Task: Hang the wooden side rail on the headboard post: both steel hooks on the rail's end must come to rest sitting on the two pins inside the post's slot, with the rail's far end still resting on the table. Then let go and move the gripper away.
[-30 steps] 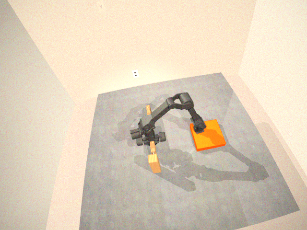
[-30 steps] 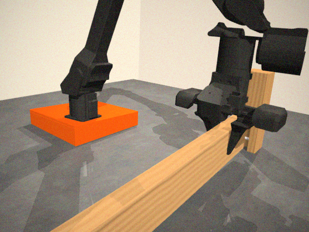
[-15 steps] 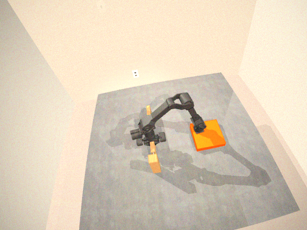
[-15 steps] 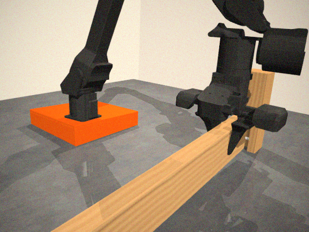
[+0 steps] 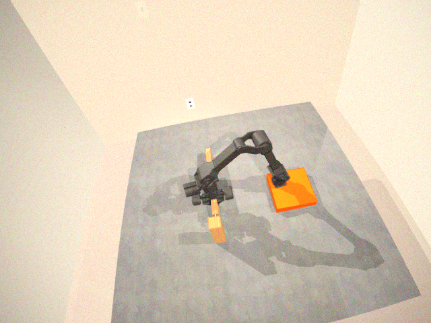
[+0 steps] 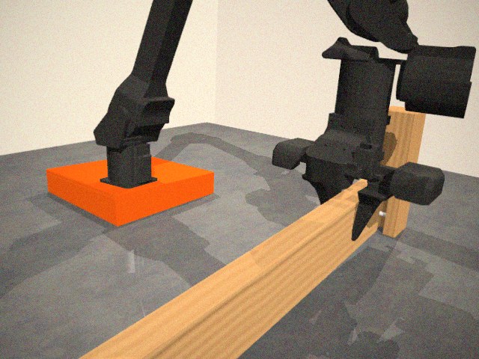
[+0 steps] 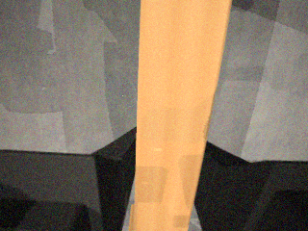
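My gripper tip is now 2 cm short of the headboard post, 15 cm to the right of it and 4 cm below it.
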